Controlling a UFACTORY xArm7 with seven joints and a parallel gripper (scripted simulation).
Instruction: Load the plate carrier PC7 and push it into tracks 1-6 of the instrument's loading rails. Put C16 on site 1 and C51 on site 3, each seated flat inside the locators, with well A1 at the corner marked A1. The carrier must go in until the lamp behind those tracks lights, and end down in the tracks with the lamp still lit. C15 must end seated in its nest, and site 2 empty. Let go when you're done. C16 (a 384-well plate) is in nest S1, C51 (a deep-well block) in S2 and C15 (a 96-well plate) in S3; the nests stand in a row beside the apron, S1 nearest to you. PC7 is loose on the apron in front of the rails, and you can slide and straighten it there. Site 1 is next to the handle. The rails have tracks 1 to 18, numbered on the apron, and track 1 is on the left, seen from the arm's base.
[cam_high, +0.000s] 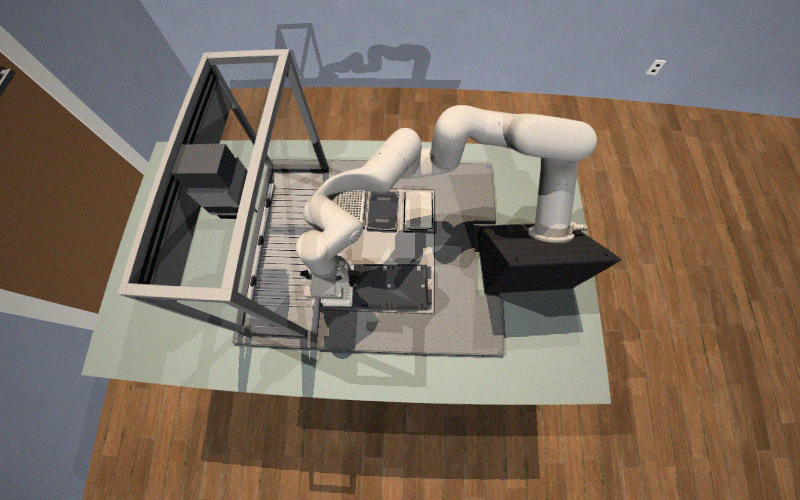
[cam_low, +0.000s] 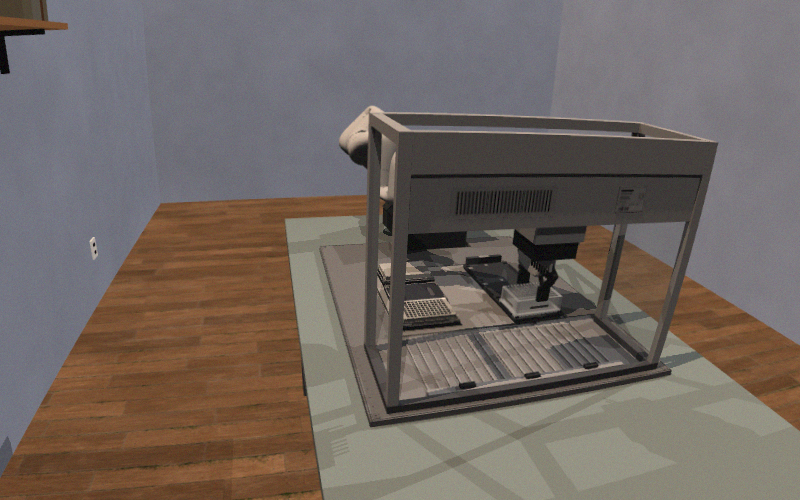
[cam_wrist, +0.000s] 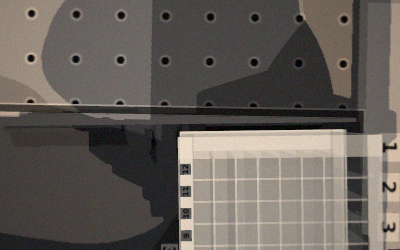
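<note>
My gripper is now 240 mm past the dark nest S1, 260 mm to the left of it and 50 mm above it. From my hand the other things lie so: nest S2 (120 mm behind, 260 mm to the right, 50 mm below); dark plate carrier PC7 (110 mm behind, 40 mm below).
</note>
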